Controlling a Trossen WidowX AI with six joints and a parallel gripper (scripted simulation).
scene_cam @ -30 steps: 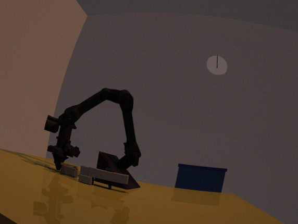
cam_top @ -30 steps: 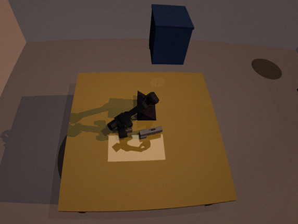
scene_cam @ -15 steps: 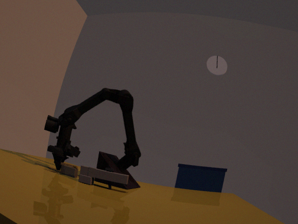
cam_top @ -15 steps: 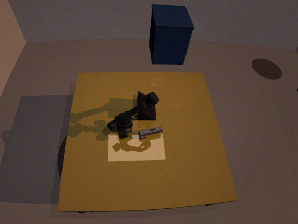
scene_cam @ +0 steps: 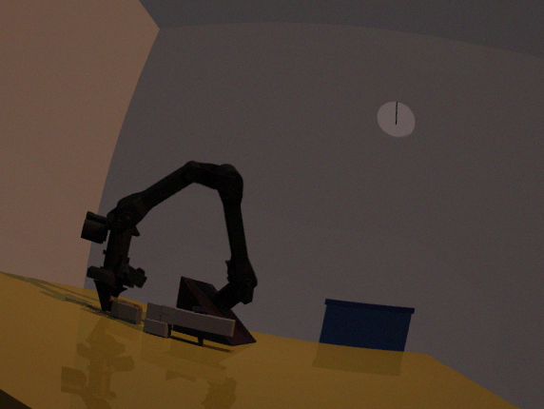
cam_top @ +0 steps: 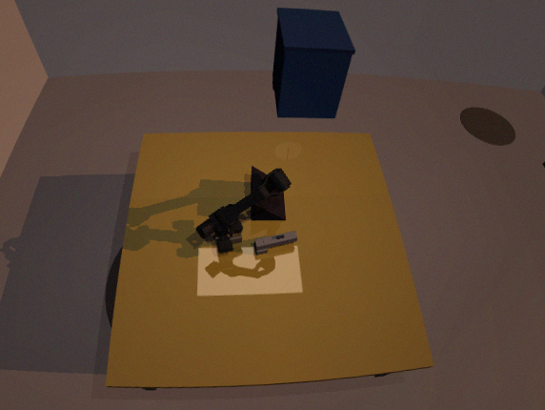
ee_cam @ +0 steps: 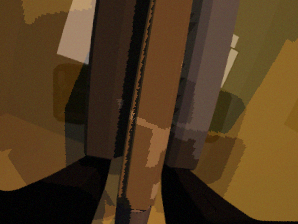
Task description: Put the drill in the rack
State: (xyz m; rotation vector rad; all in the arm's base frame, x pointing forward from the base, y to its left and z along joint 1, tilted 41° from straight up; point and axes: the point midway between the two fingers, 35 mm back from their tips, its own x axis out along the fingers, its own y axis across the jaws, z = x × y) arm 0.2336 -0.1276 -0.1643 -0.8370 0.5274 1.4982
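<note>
The drill stub is 4 cm to the left of my gripper tip, 3 cm above it and 1 cm behind it. Round my gripper tip: grey housing (23 cm to the left, 4 cm above, 3 cm ahead); dark key (26 cm to the left, 4 cm above, 3 cm ahead); dark block (5 cm to the left, 1 cm behind, 1 cm above).
</note>
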